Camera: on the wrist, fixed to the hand. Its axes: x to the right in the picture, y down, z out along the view.
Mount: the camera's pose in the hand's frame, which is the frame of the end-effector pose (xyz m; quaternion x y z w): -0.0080 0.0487 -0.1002 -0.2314 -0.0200 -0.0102 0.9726
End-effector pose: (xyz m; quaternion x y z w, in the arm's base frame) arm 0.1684 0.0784 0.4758 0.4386 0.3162 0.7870 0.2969
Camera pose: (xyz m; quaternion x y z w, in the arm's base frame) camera 0.0747 0.0183 0.4671 0.3704 0.1240 0.8269 0.4046
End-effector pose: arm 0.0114 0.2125 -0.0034 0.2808 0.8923 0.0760 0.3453
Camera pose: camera -0.0279 0.2544 0.0924 0.1856 0.8462 0.2713 0.4194
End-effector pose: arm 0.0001 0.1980 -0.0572 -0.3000 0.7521 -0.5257 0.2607
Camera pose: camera -0.0740 0.2804 -0.0715 -0.3703 0.8449 -0.3339 0.1938
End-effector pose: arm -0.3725 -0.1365 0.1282 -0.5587 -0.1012 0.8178 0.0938
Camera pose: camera -0.2781 -0.1794 0.0866 0.5477 0.2952 -0.7822 0.0317
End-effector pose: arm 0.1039 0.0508 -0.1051 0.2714 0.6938 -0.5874 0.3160
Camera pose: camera 0.1336 0.1575 -0.1193 0.1720 0.8072 -0.4194 0.3780
